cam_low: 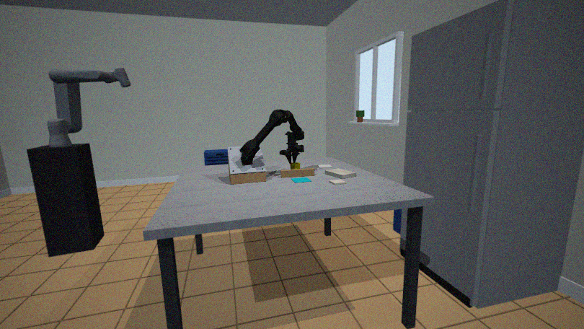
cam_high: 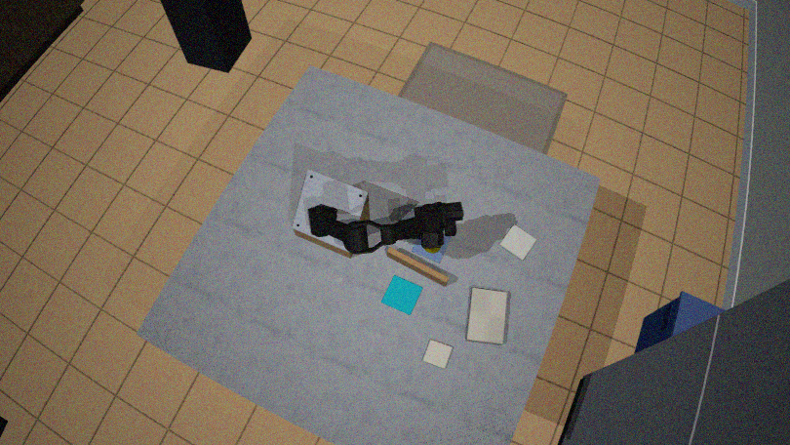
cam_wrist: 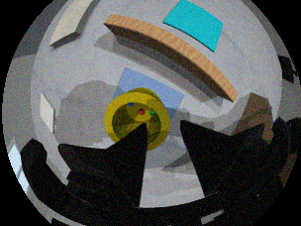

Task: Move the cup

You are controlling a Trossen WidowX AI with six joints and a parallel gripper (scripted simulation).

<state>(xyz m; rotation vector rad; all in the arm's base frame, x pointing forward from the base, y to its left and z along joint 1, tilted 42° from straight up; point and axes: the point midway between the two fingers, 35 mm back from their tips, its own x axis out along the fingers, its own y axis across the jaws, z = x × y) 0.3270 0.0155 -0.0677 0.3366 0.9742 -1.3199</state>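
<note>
The yellow cup lies 40 mm below my gripper tip, 20 mm ahead of it and 10 mm to the left of it. Also, from my gripper tip: blue pad (80 mm below, 20 mm to the left, 20 mm ahead); then cyan pad (190 mm to the right, 80 mm below, 10 mm behind); then wooden bar (90 mm to the right, 60 mm below).
</note>
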